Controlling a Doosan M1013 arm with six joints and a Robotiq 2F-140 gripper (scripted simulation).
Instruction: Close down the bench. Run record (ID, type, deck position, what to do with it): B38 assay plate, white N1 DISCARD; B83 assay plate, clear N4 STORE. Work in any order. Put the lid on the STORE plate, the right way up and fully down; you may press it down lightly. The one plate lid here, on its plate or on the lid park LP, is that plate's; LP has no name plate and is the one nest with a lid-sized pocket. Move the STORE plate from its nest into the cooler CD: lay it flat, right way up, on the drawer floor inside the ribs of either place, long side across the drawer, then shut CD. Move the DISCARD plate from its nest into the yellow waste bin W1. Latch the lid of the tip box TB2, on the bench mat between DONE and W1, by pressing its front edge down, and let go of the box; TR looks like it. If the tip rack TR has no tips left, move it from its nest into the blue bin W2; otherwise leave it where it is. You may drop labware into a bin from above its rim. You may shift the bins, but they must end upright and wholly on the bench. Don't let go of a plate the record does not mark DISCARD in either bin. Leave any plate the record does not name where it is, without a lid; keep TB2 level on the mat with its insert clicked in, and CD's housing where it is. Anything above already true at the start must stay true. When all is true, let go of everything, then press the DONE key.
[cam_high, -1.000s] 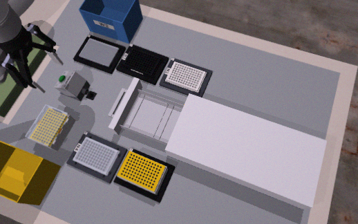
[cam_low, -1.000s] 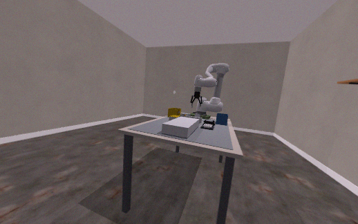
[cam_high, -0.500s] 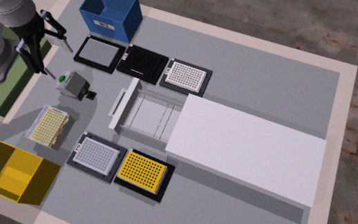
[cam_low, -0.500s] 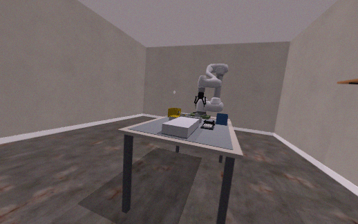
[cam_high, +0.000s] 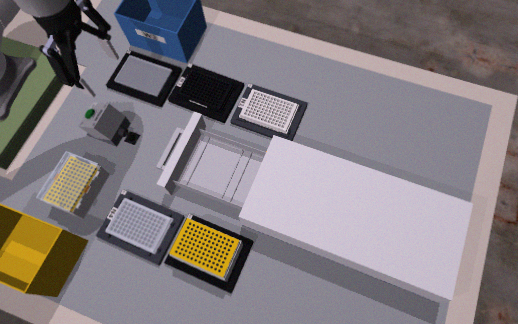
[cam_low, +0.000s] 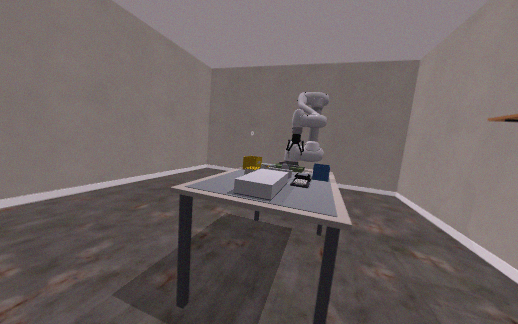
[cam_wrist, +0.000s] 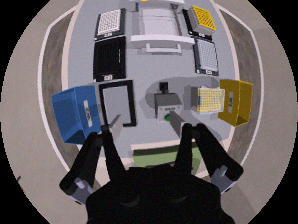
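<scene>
Right now my hand is 2 cm short of the flat grey lid, 9 cm to the right of it and 15 cm above it. Also, from my hand: black plate: 19 cm ahead, 9 cm to the left, 15 cm below; done key: 4 cm behind, 6 cm to the right, 10 cm below; black lid park nest: 2 cm ahead, 9 cm to the left, 16 cm below.
</scene>
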